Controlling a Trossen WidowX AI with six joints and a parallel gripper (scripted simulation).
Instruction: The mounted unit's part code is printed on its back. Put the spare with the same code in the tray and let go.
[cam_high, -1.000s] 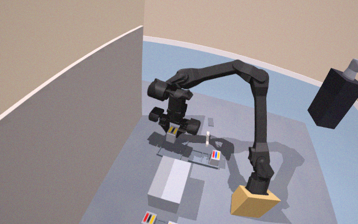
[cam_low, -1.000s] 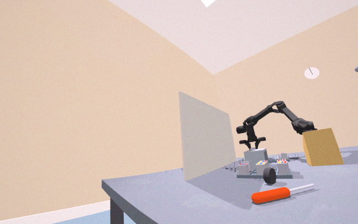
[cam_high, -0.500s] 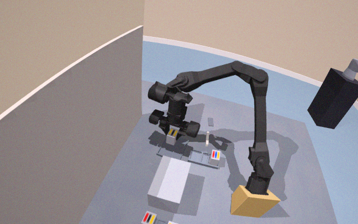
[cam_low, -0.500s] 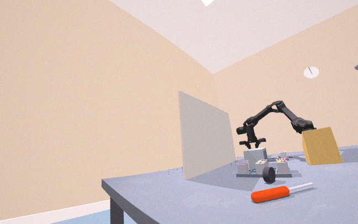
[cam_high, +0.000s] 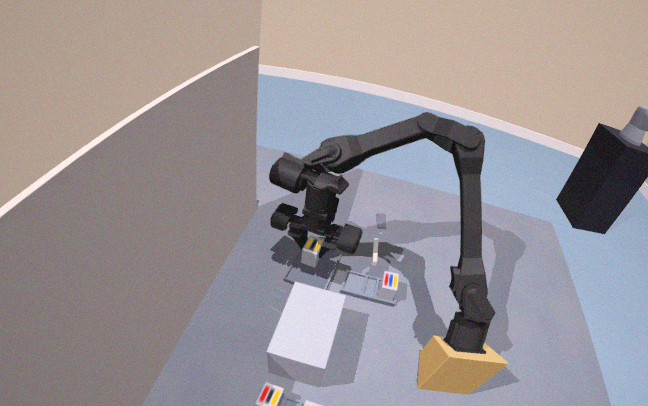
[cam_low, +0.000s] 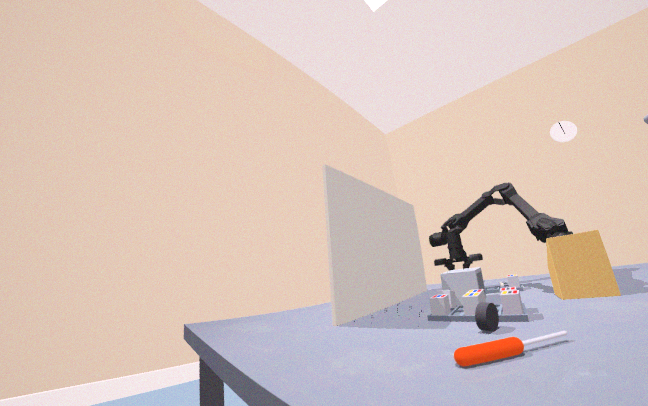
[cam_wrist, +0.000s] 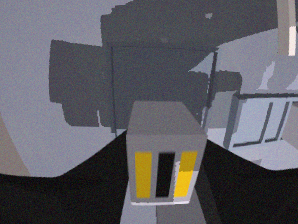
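My gripper tip is now 40 mm above the dark-framed tray and 10 mm past it. From my gripper tip the other things lie so: beige panel 230 mm ahead, 180 mm to the left, 180 mm above; then white stick 150 mm behind, 80 mm to the right, 40 mm below; then grey-white box 220 mm to the left, 20 mm behind.
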